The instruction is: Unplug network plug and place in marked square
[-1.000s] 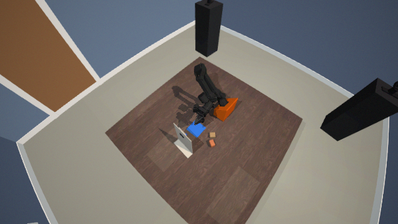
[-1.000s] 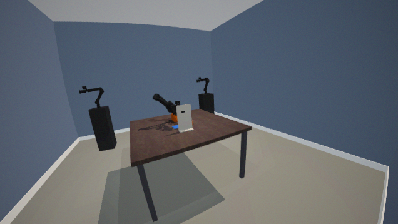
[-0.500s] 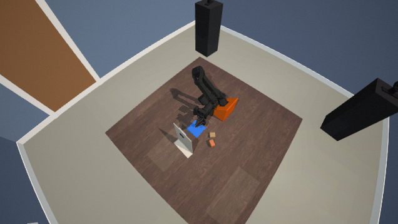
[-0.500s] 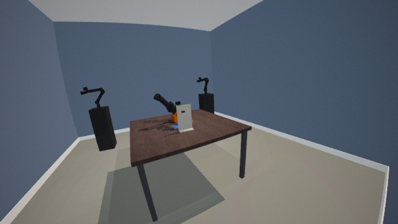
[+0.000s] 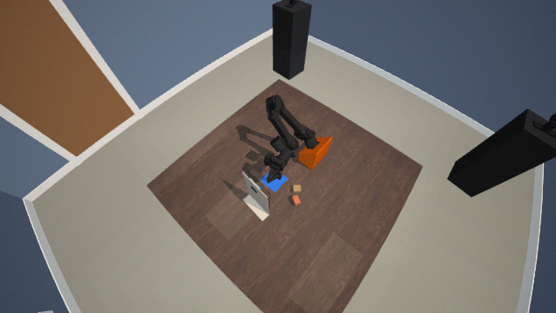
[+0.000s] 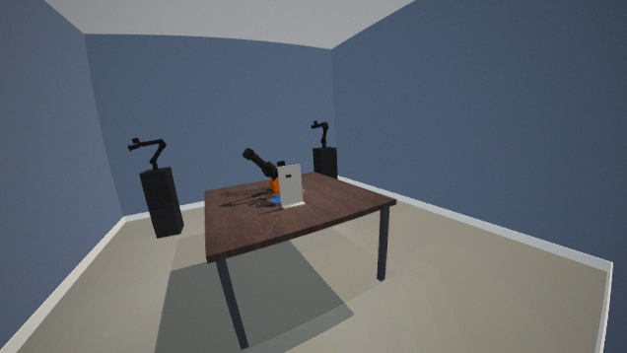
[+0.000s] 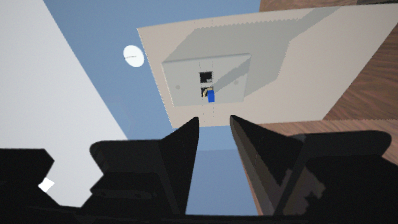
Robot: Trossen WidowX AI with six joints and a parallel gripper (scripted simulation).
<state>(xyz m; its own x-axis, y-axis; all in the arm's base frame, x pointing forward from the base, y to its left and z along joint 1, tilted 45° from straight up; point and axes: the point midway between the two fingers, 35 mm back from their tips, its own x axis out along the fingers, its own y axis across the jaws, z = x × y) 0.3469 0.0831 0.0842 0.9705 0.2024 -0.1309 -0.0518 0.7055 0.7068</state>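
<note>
Now: gripper tip 60 mm short of the blue plug. Also, from my gripper tip: orange cube 90 mm behind, 140 mm to the left, 200 mm below; then blue marked square 100 mm behind, 50 mm to the right, 220 mm below; then upright grey panel 80 mm ahead, 10 mm to the right, 80 mm below.
</note>
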